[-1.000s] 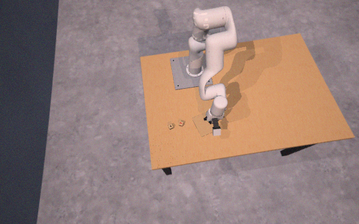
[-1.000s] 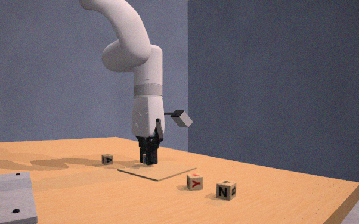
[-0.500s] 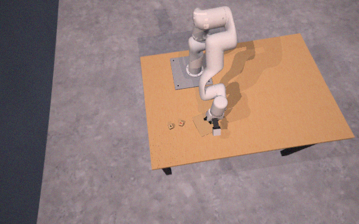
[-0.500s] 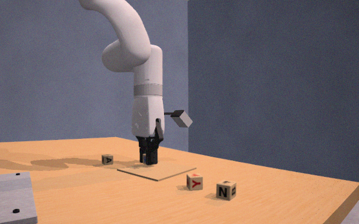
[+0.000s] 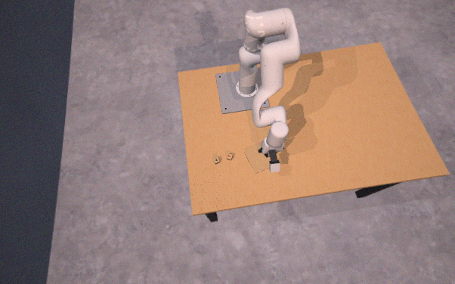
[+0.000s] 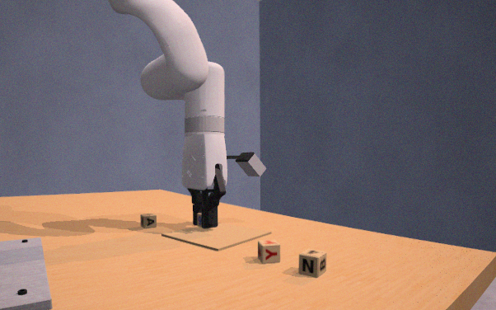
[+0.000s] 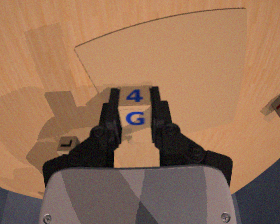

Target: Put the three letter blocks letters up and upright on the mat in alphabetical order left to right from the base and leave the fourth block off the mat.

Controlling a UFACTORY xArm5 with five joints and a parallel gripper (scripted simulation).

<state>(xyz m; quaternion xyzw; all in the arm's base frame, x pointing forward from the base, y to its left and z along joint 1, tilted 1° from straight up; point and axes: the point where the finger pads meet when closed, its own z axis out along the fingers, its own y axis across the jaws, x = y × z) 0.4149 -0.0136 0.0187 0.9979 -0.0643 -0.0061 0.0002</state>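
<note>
The blue-lettered block lies 1 cm below my hand. Round my hand: black-lettered block: 27 cm to the right, 4 cm behind, 2 cm below; thin tan mat: 4 cm to the right, 3 cm below; red-lettered block: 20 cm to the right, 4 cm behind, 2 cm below.
</note>
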